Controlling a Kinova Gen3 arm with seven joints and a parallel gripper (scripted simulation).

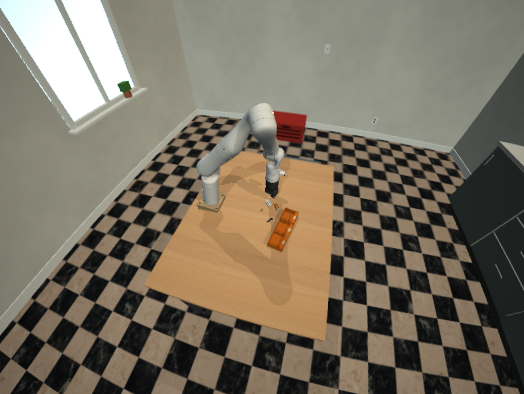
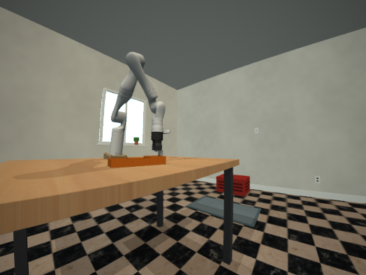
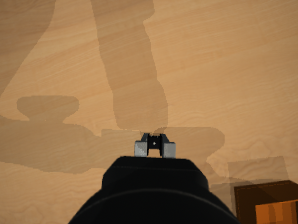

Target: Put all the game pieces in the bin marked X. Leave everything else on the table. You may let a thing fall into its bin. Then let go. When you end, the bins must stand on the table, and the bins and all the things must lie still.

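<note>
My hand is 10 mm past the white domino, 60 mm to the left of it and 10 mm above it. Round my hand: orange battery (50 mm ahead, 80 mm to the right, 10 mm below); then brass nut (30 mm behind, 130 mm to the right, 20 mm below); then black die (10 mm below).
</note>
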